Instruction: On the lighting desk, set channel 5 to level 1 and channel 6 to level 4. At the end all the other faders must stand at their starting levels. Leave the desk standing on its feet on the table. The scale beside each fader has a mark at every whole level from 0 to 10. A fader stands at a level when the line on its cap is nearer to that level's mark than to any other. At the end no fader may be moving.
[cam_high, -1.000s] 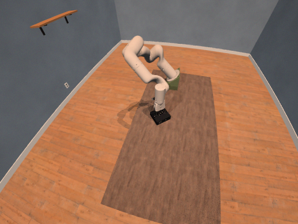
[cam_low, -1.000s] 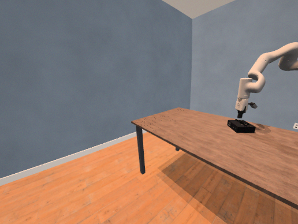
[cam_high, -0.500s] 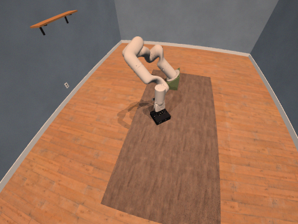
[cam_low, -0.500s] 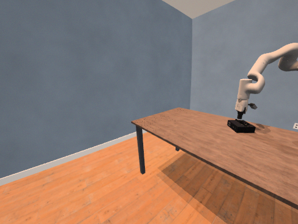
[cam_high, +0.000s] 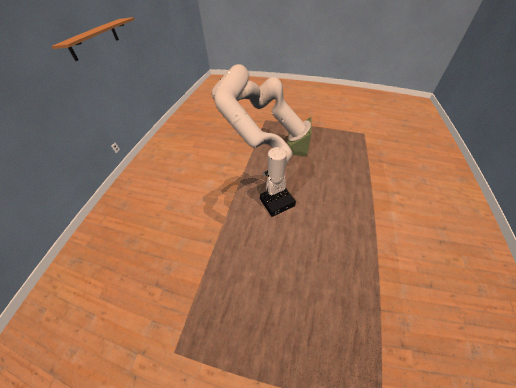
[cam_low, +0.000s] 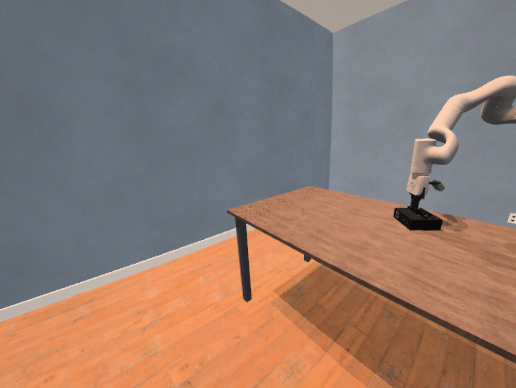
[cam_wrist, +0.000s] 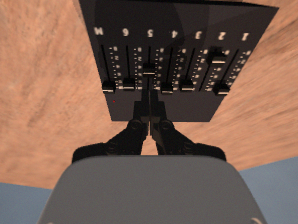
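My hand is 2 cm past the channel 5 fader cap, 2 cm to the left of it and 3 cm above it. The rest, counted from my hand: fader 4 (2 cm behind, 1 cm to the left, 3 cm below); then channel 6 fader cap (1 cm ahead, 2 cm to the right, 3 cm below); then fader 2 (7 cm behind, 3 cm to the left, 3 cm below).
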